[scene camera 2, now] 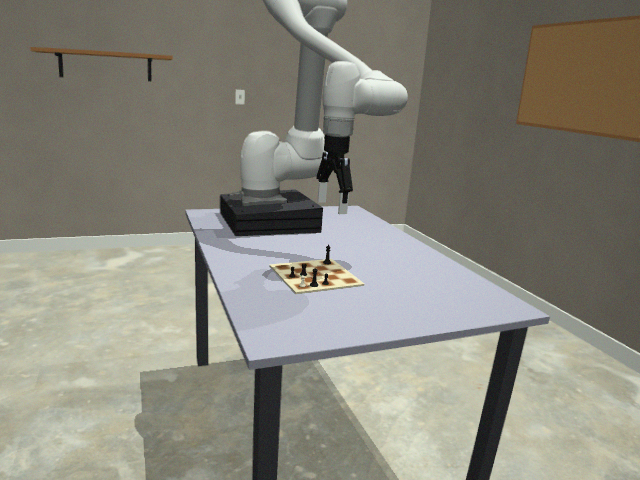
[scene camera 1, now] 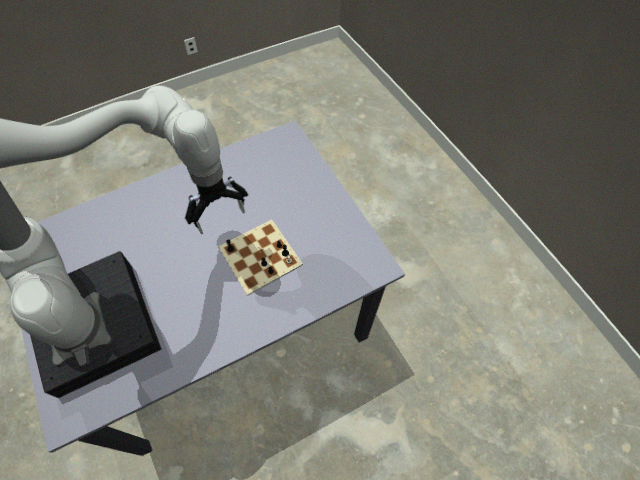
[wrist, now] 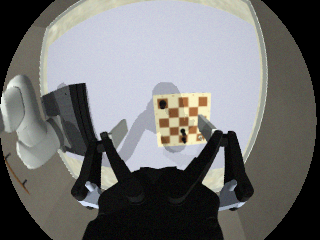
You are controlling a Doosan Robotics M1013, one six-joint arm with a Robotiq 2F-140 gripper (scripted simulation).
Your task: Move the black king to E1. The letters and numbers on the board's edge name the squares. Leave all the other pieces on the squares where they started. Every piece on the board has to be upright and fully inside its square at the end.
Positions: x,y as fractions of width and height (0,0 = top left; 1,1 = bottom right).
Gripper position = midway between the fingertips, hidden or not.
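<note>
I can see my gripper (scene camera 2: 0.52,0.43), which is also visible to me at (scene camera 1: 0.35,0.46) and at (wrist: 0.50,0.51). There is a chessboard (scene camera 1: 0.38,0.54) as well. Scene camera 2 shows the chessboard (scene camera 2: 0.53,0.58) too, and so does the wrist view, with the chessboard at (wrist: 0.57,0.46).
</note>
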